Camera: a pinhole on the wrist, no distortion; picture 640 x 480 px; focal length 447.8 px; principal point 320.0 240.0 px. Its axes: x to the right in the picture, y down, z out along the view. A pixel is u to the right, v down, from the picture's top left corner.
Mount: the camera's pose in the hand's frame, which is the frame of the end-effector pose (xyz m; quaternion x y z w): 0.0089 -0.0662 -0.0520 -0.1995 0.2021 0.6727 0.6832
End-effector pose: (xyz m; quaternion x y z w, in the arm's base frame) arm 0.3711 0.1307 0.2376 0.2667 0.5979 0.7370 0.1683
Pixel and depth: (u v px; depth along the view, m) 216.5 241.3 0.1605
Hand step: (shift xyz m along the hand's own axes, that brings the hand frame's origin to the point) 0.0092 -0.0099 0.1028
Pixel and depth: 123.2 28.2 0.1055
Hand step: 0.0590 -0.0484 0.0618
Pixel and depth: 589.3 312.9 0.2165
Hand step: -0.0229 0.1614 0.0586
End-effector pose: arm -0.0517 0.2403 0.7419 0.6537 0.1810 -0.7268 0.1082
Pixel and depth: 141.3 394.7 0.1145
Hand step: -0.0304 -0.0416 0.0689
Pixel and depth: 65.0 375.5 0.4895
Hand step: -0.1391 -0.0311 0.5102
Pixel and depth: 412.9 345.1 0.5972
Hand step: -0.1250 0.3650 0.3813
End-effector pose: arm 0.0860 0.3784 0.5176 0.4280 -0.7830 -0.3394 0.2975
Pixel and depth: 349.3 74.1 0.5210
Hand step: 0.2064 0.2431 0.3665
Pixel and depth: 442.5 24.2 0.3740
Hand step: 0.1934 0.2205 0.2061
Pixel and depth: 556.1 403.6 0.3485
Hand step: -0.1133 0.2796 0.1401
